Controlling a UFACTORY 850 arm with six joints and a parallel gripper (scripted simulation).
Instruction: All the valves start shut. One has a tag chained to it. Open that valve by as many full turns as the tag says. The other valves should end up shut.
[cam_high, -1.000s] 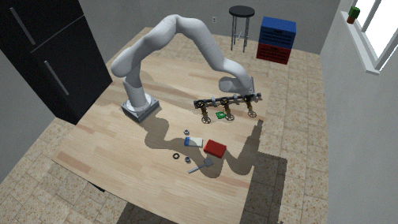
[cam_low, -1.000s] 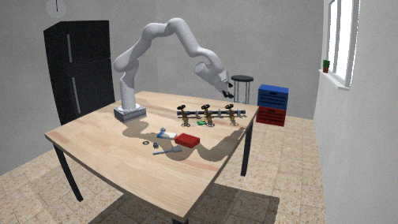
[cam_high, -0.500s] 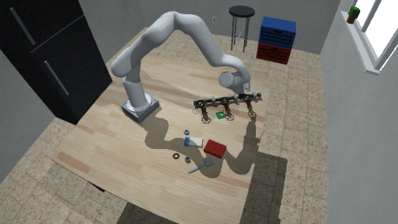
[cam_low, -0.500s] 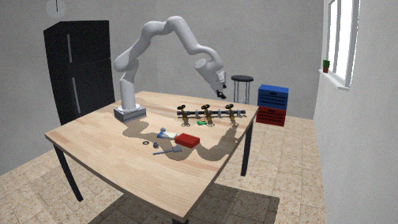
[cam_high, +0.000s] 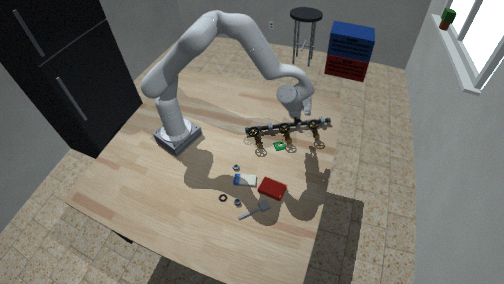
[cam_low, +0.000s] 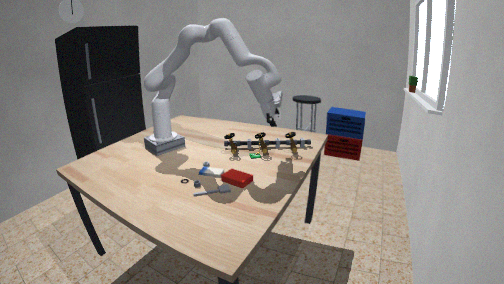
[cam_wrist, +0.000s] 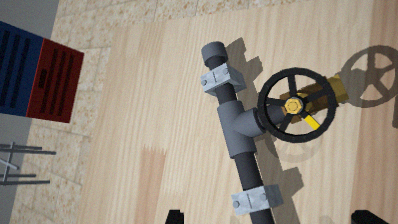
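The green tag is 190 mm below my hand, 100 mm behind it and 90 mm to the right of it. From my hand the other things lie so: grey scraper (490 mm to the right, 190 mm below, 130 mm behind); red box (370 mm to the right, 180 mm below, 80 mm behind); white block (340 mm to the right, 220 mm behind, 190 mm below).
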